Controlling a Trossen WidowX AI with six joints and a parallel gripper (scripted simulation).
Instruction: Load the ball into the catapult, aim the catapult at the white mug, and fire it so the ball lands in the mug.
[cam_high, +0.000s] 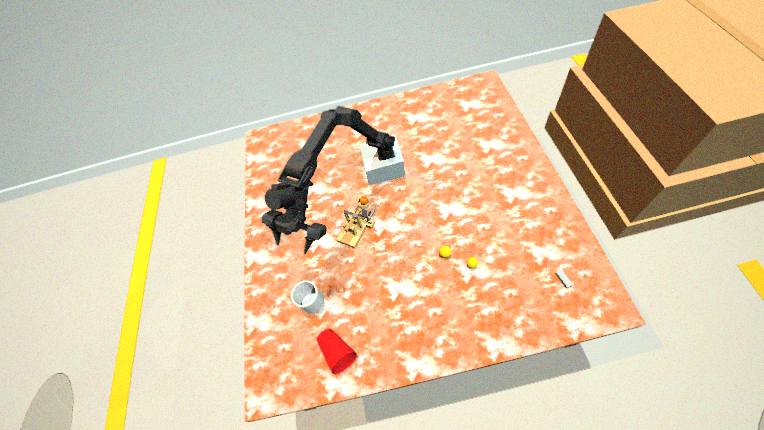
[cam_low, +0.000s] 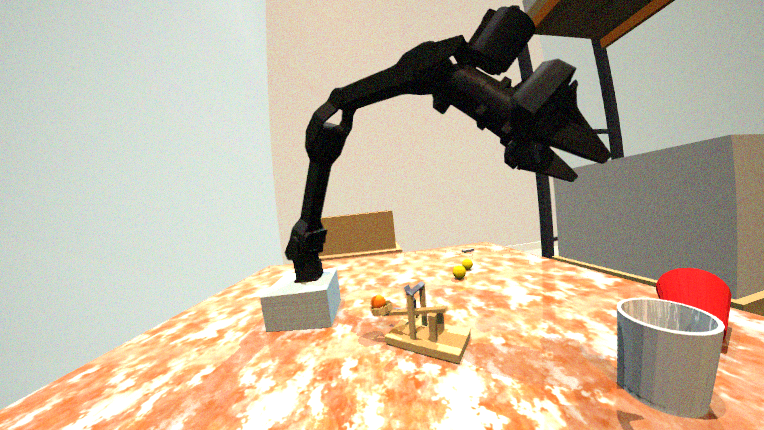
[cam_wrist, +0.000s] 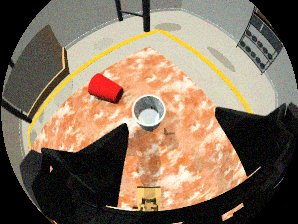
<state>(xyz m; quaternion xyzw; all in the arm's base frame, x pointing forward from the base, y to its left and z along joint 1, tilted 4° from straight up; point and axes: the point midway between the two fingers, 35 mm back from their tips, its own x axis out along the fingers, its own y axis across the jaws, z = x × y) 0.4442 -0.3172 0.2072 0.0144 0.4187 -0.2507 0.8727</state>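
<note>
Right now my gripper tip is 27 cm past the orange ball, 22 cm to the right of it and 21 cm above it. Also, from my gripper tip: white mug: 25 cm below, 8 cm ahead, 2 cm to the right; small grey block: 85 cm to the left, 27 cm below, 17 cm ahead; wooden catapult: 22 cm below, 21 cm behind, 20 cm to the left.
</note>
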